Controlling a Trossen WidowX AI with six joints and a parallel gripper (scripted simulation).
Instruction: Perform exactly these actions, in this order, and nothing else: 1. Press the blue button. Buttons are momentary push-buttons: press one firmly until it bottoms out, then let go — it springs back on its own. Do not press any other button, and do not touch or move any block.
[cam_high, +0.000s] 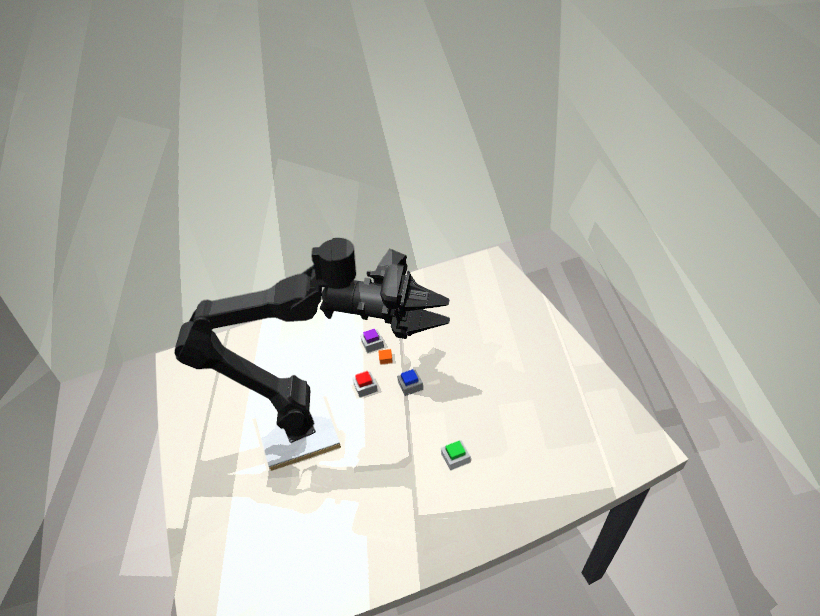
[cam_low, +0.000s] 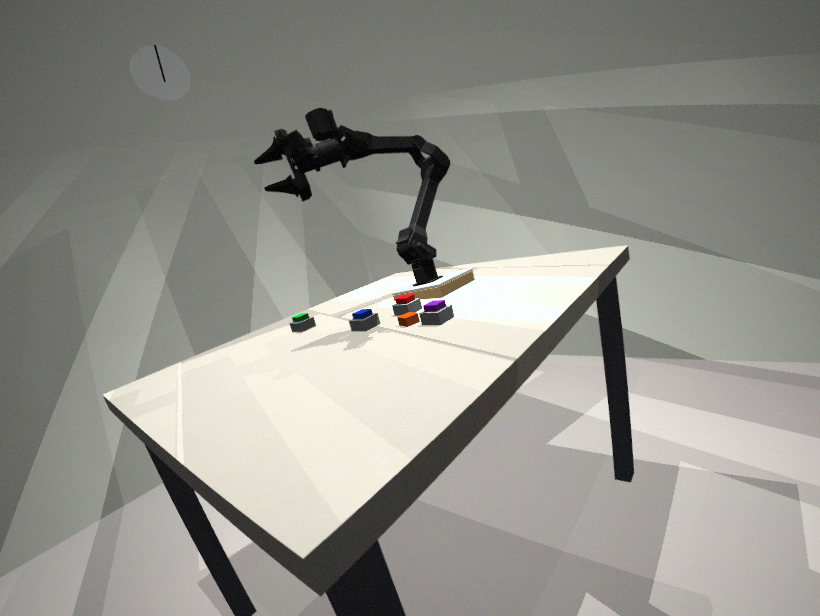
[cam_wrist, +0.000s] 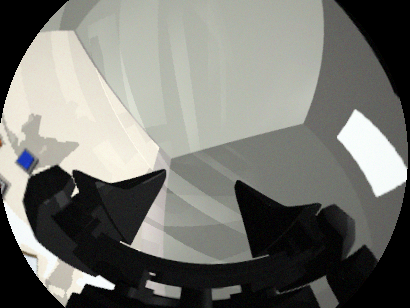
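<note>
Now: gripper tip 37 cm above the blue button and 21 cm to the right of it. The rest, counted from my gripper tip: green button (37 cm below, 2 cm to the right, 1 cm behind); then red button (37 cm below, 26 cm to the left, 10 cm behind); then orange block (39 cm below, 33 cm to the left, 2 cm behind).
</note>
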